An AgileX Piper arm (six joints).
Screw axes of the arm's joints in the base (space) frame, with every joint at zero. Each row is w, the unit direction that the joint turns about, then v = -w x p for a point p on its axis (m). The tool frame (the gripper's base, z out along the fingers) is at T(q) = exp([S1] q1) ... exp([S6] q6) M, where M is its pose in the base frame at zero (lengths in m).
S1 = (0, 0, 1, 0.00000, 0.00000, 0.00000)
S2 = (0, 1, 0, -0.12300, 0.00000, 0.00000)
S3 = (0, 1, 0, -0.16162, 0.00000, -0.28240)
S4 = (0.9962, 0, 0.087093, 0.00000, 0.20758, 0.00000)
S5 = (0, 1, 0, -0.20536, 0.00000, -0.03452)
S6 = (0.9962, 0, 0.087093, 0.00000, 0.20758, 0.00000)
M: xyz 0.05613 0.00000 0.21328 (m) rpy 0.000 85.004 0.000 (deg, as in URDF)
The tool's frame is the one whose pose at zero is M.
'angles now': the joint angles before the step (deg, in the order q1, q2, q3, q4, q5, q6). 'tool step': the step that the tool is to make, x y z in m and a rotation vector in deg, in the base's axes. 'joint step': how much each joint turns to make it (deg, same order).
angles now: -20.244 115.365 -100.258 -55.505 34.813 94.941
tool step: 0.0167 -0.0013 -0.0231 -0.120 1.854 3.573
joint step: 0.111 3.927 -1.554 0.564 -3.052 -2.368
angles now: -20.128 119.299 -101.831 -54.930 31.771 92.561
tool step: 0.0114 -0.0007 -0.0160 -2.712 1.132 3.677
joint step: 0.121 2.585 -0.328 -4.167 -3.476 0.550
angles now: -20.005 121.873 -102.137 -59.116 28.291 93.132
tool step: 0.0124 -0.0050 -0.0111 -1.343 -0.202 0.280
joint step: 0.006 3.468 -3.170 -2.807 -0.430 1.795
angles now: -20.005 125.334 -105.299 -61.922 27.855 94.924
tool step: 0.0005 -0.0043 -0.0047 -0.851 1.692 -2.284
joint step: -0.007 1.224 -1.265 -0.746 2.886 0.005
